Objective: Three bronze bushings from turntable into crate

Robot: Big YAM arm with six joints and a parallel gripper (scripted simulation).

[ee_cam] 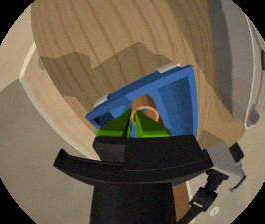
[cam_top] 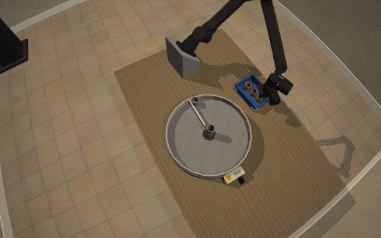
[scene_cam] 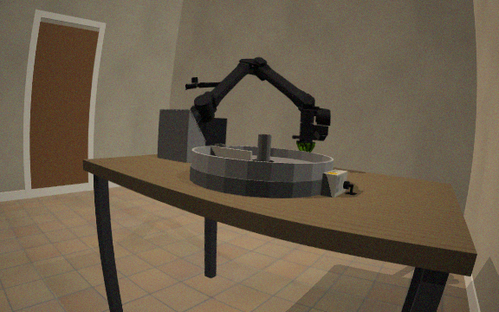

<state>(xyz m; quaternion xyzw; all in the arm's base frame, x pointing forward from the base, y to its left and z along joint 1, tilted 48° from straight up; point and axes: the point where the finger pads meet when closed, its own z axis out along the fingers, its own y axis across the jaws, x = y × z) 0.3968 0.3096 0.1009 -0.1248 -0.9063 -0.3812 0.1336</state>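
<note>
The blue crate is 50 mm behind my hand, 20 mm to the right of it and 10 mm below it. Round my hand: grey turntable: 60 mm ahead, 390 mm to the right, 20 mm above.
</note>
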